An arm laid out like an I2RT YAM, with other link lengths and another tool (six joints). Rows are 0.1 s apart.
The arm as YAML. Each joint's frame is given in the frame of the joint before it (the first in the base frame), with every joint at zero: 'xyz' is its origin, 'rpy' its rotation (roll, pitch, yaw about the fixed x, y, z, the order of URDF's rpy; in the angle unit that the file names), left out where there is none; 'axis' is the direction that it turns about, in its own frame. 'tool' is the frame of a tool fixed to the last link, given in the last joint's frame.
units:
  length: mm
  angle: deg
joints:
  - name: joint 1
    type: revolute
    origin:
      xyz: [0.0, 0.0, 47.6]
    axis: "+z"
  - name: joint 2
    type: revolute
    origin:
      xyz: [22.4, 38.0, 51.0]
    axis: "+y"
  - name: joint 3
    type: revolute
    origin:
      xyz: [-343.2, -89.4, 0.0]
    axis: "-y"
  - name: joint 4
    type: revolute
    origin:
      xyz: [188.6, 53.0, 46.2]
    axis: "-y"
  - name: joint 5
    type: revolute
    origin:
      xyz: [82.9, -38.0, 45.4]
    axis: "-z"
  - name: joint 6
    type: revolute
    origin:
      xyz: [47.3, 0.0, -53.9]
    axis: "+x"
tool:
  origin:
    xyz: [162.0, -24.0, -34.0]
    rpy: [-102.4, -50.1, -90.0]
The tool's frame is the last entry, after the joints.
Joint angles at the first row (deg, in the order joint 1, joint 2, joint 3, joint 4, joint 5, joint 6):
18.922, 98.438, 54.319, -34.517, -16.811, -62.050
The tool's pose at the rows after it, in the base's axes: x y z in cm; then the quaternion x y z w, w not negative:
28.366 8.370 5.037 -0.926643 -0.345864 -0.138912 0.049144
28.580 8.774 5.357 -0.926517 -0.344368 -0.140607 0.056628
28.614 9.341 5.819 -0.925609 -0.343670 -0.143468 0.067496
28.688 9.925 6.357 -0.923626 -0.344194 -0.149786 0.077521
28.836 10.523 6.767 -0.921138 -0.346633 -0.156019 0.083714
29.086 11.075 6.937 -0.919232 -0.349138 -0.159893 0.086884
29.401 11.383 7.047 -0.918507 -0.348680 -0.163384 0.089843
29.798 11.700 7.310 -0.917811 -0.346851 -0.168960 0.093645
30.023 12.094 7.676 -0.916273 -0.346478 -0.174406 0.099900
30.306 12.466 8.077 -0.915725 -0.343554 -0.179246 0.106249
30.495 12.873 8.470 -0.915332 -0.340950 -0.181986 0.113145
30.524 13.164 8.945 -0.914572 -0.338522 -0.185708 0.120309
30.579 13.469 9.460 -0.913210 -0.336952 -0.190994 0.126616
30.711 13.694 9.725 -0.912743 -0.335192 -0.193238 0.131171
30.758 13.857 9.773 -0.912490 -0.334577 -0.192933 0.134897
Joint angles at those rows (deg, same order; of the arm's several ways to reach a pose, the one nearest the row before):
18.898, 98.568, 54.601, -34.830, -17.540, -62.057
18.898, 98.699, 55.669, -35.527, -18.393, -61.831
19.046, 98.454, 56.584, -36.281, -19.612, -61.532
19.266, 97.951, 57.254, -36.648, -20.736, -61.305
19.806, 97.636, 57.791, -36.644, -21.359, -61.004
20.450, 97.802, 58.299, -36.369, -21.598, -60.626
20.574, 98.062, 58.748, -36.070, -21.904, -60.404
20.589, 98.173, 59.374, -35.834, -22.316, -60.099
20.655, 98.046, 59.949, -35.820, -23.011, -59.908
20.655, 97.998, 60.731, -35.921, -23.701, -59.444
20.746, 98.007, 61.622, -36.284, -24.428, -58.924
20.703, 97.618, 62.195, -36.661, -25.225, -58.551
20.739, 97.130, 62.692, -36.874, -25.907, -58.200
20.713, 97.117, 63.207, -37.024, -26.407, -57.923
20.682, 97.296, 63.453, -37.078, -26.837, -57.832

